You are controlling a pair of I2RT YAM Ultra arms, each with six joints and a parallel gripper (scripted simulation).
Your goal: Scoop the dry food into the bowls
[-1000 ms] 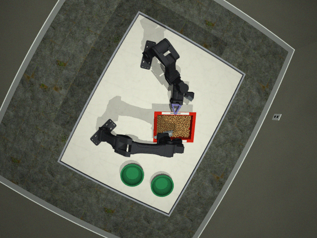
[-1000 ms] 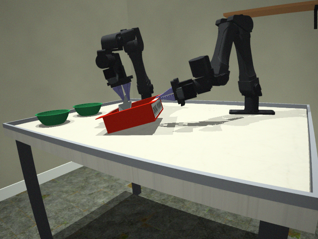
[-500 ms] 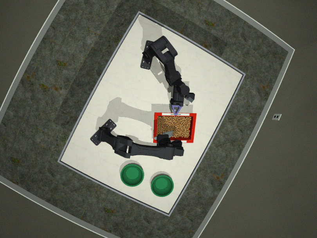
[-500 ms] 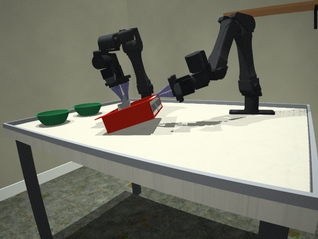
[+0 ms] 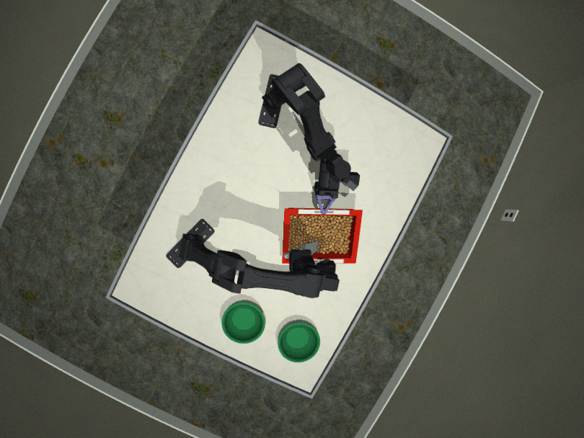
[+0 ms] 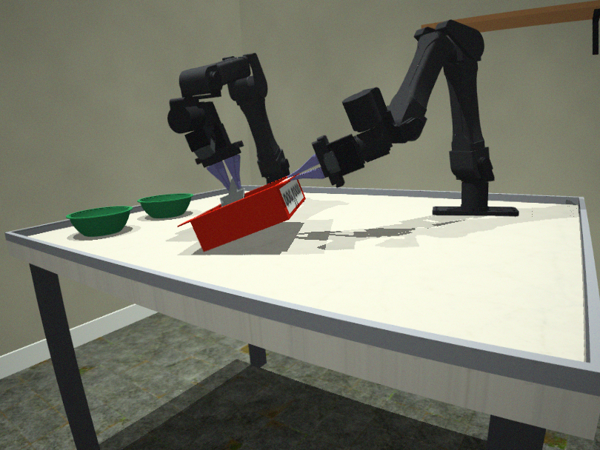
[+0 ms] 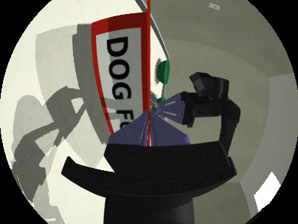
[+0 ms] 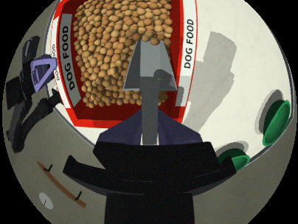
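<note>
Right now the grey scoop is 2 cm ahead of my right hand, 2 cm to the left of it and 3 cm below it. From my right hand the other things lie so: box 5 cm ahead, 10 cm to the left, 2 cm below.
</note>
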